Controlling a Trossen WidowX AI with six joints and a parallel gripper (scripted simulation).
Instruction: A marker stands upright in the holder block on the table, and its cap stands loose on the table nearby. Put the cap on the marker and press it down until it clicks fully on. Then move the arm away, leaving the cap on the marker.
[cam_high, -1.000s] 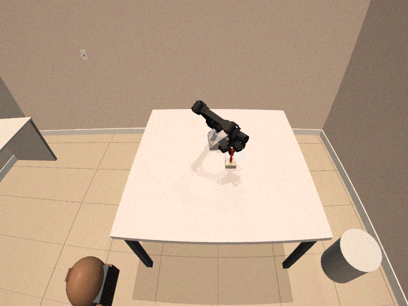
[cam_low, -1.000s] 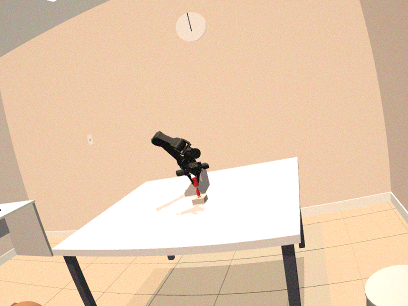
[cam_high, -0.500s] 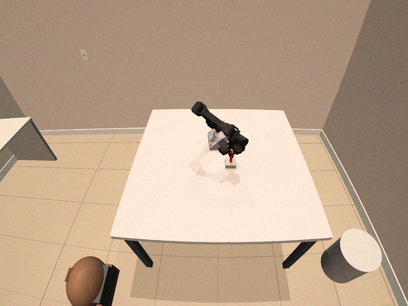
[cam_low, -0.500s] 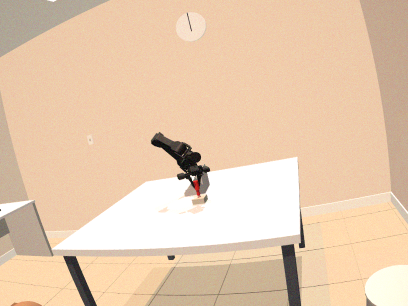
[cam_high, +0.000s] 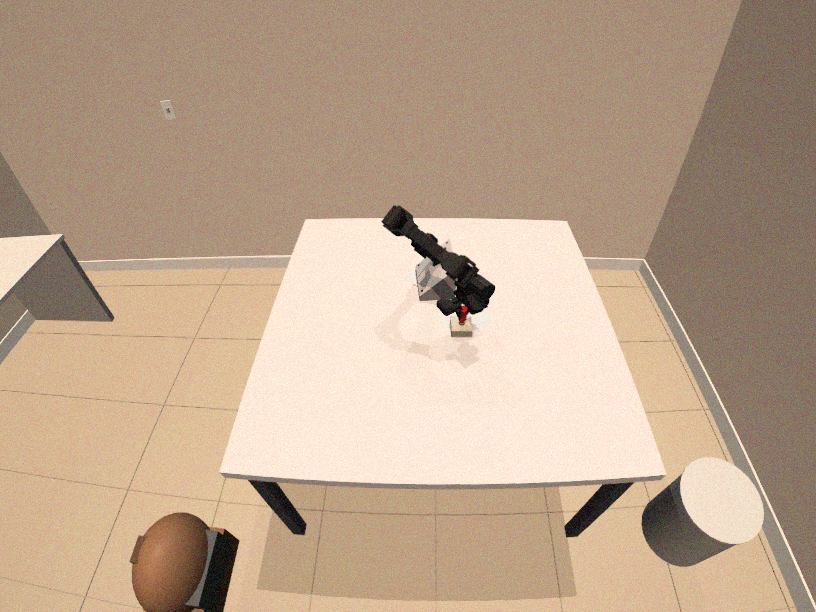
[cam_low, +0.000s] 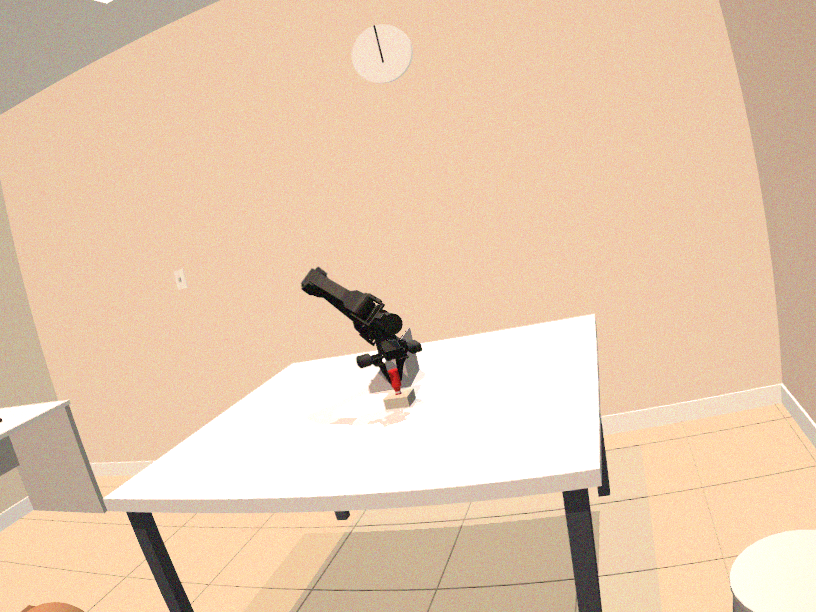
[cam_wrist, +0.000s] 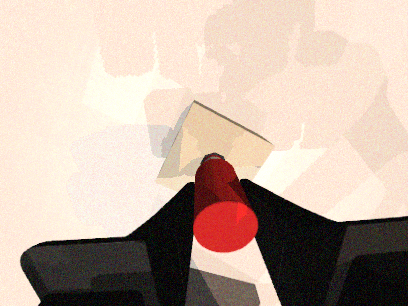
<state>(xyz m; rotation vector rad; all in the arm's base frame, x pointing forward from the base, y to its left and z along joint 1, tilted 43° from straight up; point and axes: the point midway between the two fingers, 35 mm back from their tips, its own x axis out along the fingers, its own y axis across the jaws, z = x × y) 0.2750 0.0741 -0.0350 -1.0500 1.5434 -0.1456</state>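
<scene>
Now: gripper tip 50 mm above the holder block. From my gripper tip the other things lie so: red cap (10 mm above).
</scene>
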